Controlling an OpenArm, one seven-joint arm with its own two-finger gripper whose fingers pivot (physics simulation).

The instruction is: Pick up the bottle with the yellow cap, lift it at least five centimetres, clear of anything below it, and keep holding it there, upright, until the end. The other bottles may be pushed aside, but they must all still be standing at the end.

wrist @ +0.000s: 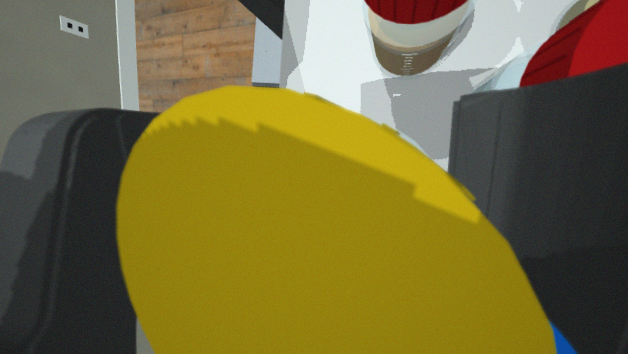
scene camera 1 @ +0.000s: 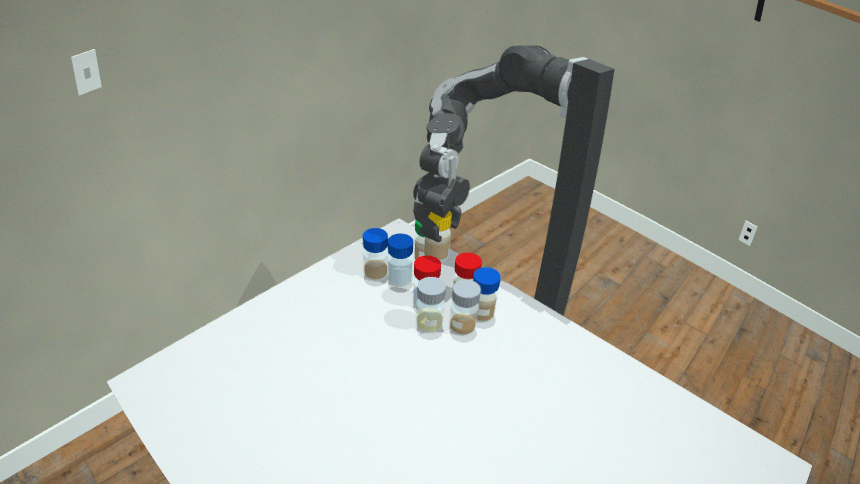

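The bottle with the yellow cap (scene camera 1: 442,222) (wrist: 310,240) is between the fingers of my gripper (scene camera 1: 445,229) (wrist: 344,205), which is shut on it at the cap. In the scene view its brownish body (scene camera 1: 436,245) hangs above the table behind the front red-capped bottle, close to upright with a slight lean. The exact gap below it is hard to tell. In the wrist view the cap fills the middle, with a dark finger on each side, and hides the body. A green-capped bottle (scene camera 1: 418,228) shows partly behind the finger, right beside the held bottle.
Two blue-capped bottles (scene camera 1: 375,240) (scene camera 1: 400,246) stand left. Two red-capped bottles (scene camera 1: 427,268) (scene camera 1: 468,265), two grey-capped bottles (scene camera 1: 430,291) (scene camera 1: 466,294) and another blue-capped bottle (scene camera 1: 486,281) stand in front, on the white table (scene camera 1: 421,409). A dark post (scene camera 1: 574,180) stands right.
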